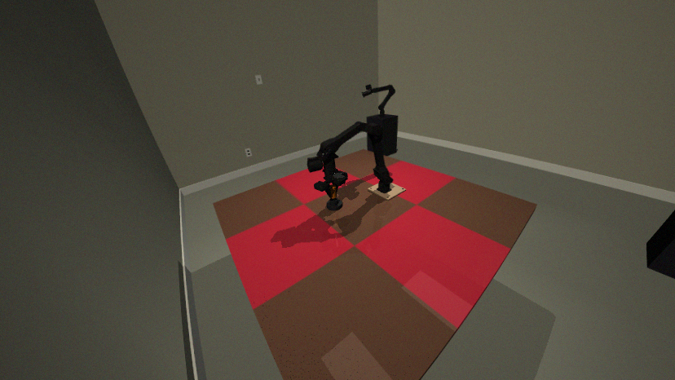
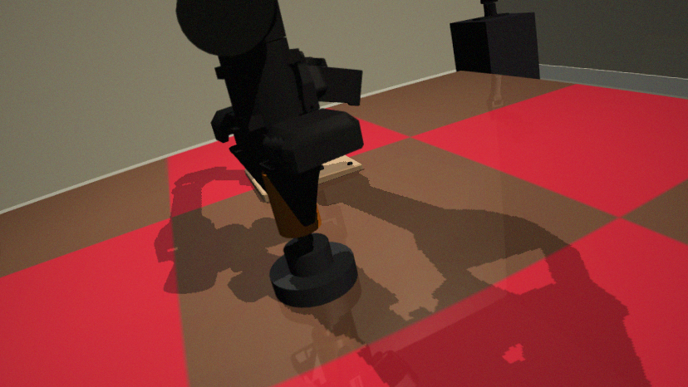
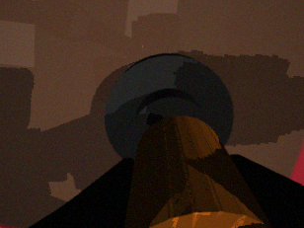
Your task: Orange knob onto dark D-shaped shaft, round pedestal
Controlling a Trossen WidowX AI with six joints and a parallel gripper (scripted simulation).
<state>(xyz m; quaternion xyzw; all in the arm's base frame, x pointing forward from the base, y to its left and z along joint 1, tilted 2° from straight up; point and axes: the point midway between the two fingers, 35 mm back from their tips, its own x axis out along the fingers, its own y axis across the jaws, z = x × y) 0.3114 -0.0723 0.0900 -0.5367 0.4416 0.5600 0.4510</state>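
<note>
My gripper tip is 2 cm below the orange knob. Round my gripper tip: dark round pedestal: 4 cm below.
</note>
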